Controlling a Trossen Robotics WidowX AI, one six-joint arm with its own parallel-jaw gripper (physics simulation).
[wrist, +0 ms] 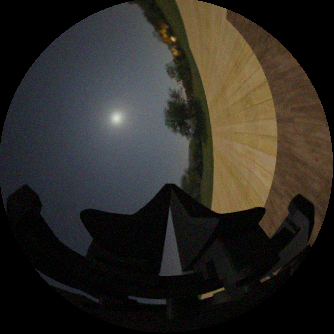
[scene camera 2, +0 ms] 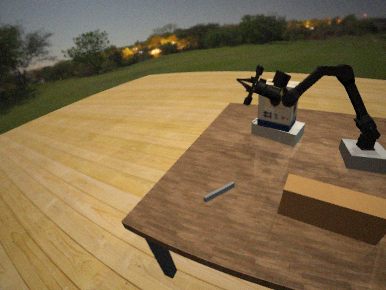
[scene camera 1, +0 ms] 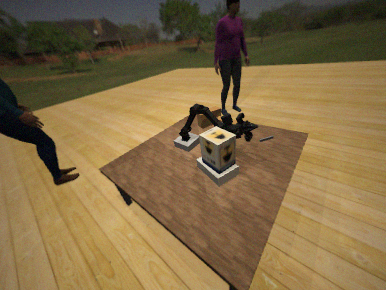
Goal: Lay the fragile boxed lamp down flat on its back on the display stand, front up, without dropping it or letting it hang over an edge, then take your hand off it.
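Places are measured from the arm's base along level axes (x left, y down, z back), in millimetres.
Pixels of known places: gripper, between the fingertips: (wrist: 169, 187) (scene camera 2: 236, 79) (scene camera 1: 258, 126); arm's base, origin of its link: (scene camera 2: 365, 147) (scene camera 1: 185, 138).
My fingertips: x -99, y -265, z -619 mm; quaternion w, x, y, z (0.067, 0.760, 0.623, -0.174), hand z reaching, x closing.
Ahead of a thing's pixels: the offset from my fingertips to its top centre. Level surfaces: height alone.
The boxed lamp (scene camera 1: 218, 149) (scene camera 2: 276, 113) is a white and yellow carton with black lamp prints. It stands upright on the low white display stand (scene camera 1: 218, 174) (scene camera 2: 278, 135) in the middle of the brown table @[dy +331 mm] (scene camera 1: 192, 207) (scene camera 2: 232, 218). My gripper (scene camera 1: 256, 126) (scene camera 2: 238, 79) (wrist: 169, 187) is shut and empty. It is turned on its side and points level, away from the box, with the arm's wrist close beside the box's upper part. The wrist view shows only sky, deck and table edge past the closed fingers.
A small grey bar @[dx +398, dy +309, dz -23 mm] (scene camera 1: 266, 138) (scene camera 2: 219, 191) lies on the table. A brown cardboard box @[dx +469, dy +221, dz +336 mm] (scene camera 2: 311, 201) (scene camera 1: 209, 116) sits near the arm's white base (scene camera 1: 186, 142). A person in purple (scene camera 1: 230, 54) stands behind the table; another person's legs (scene camera 1: 58, 170) show at the left.
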